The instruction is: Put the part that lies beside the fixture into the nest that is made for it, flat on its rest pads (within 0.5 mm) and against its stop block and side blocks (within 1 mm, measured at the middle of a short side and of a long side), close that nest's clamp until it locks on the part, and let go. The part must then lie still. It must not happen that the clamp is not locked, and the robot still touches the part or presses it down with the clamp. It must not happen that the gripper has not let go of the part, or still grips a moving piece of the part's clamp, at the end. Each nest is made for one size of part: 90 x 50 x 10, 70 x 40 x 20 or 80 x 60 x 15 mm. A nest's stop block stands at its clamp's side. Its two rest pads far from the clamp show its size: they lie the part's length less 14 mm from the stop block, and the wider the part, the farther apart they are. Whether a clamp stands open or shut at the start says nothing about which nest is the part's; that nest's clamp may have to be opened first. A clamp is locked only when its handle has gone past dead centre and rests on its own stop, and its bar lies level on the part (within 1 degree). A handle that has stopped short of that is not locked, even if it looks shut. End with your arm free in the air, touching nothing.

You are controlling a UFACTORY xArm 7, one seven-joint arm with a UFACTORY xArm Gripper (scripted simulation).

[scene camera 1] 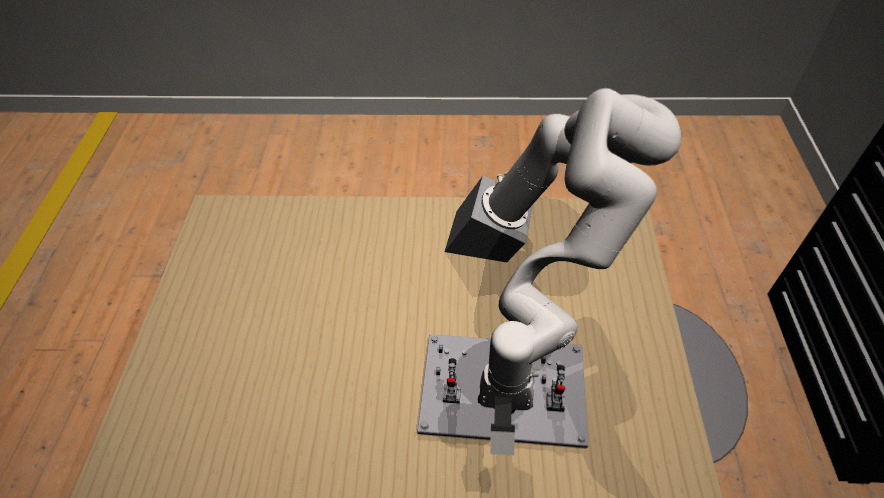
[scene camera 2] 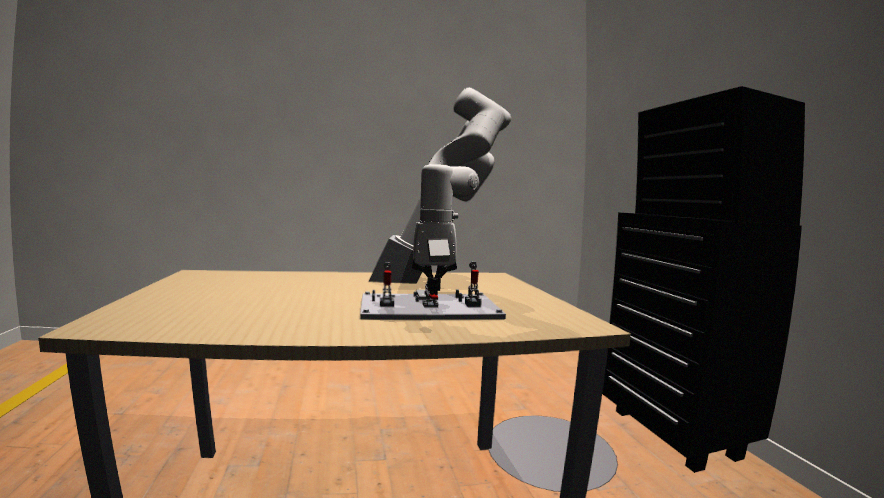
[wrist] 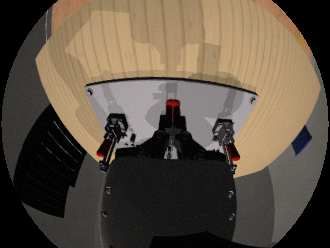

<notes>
In view: my gripper (scene camera 2: 433, 293).
My gripper shows as well in scene camera 1 (scene camera 1: 503, 415) and in the wrist view (wrist: 172, 114).
</notes>
